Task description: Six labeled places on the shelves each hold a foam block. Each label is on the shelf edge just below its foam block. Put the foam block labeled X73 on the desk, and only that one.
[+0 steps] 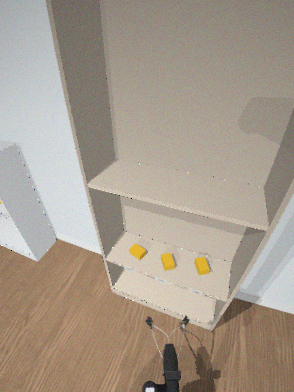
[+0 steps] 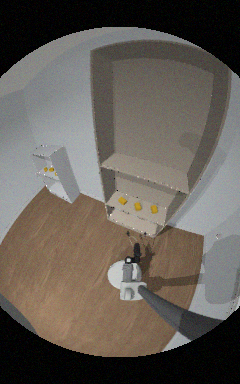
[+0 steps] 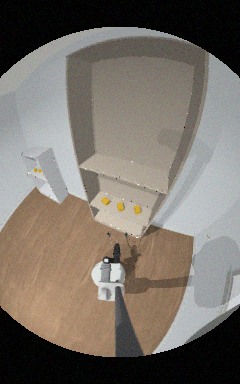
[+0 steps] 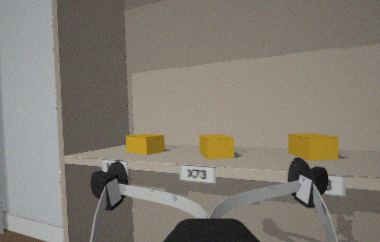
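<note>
The X73 foam block [image 1: 168, 261] [image 2: 138, 206] [image 3: 120, 206] [image 4: 216, 147] is yellow and sits in the middle of three on the tan bookcase's low shelf. Its label [image 4: 197, 174] reads X73 on the shelf edge below it. A yellow block [image 1: 137, 251] [image 4: 145, 144] sits to its left, its label partly behind a fingertip; another block [image 1: 202, 266] [image 4: 313, 147] sits to its right, its label partly hidden too. My gripper [image 1: 167, 321] [image 2: 136, 233] [image 3: 117, 234] [image 4: 206, 175] is open and empty, in front of the shelf and apart from the blocks. No desk can be made out.
The tan bookcase [image 1: 82, 100] [image 4: 90, 75] has side panels and a higher shelf board [image 1: 185, 192] above the blocks. A small white shelf unit [image 1: 30, 220] [image 2: 67, 175] [image 3: 55, 175] with yellow blocks stands to the left by the wall. Wooden floor [image 1: 65, 320] lies in front.
</note>
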